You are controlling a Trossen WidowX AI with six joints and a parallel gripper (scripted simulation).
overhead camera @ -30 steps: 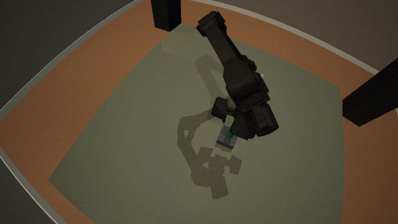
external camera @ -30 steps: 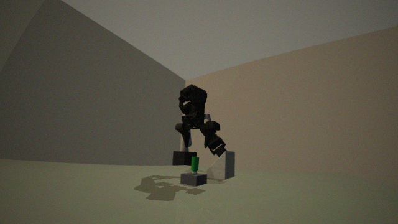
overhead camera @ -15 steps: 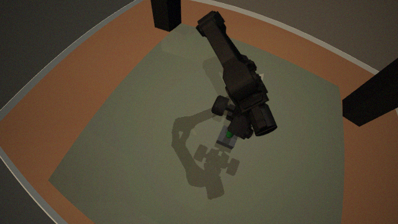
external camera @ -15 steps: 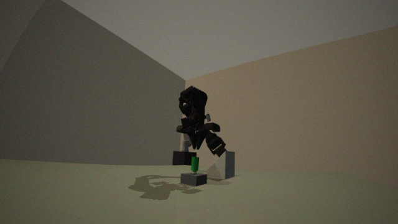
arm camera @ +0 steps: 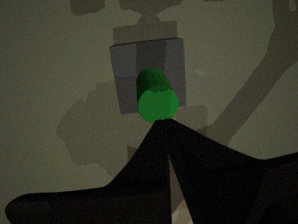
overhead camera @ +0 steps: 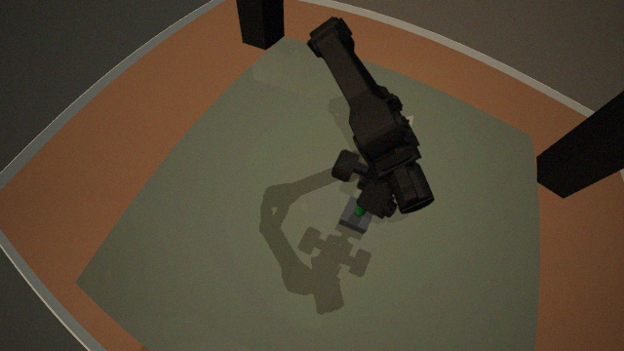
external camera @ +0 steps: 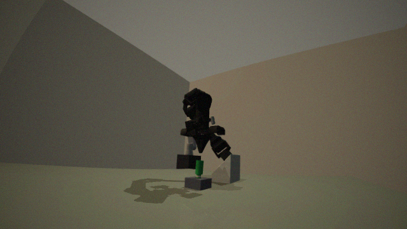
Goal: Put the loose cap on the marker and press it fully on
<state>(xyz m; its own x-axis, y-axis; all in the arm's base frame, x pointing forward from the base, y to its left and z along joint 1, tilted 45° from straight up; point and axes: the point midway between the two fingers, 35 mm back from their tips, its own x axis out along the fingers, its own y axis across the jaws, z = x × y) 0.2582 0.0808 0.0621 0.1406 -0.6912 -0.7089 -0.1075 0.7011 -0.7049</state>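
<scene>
Now: the green cap 6 cm below my gripper tip. From my gripper tip the other things lie so: holder block 12 cm below; green marker 6 cm below.
</scene>
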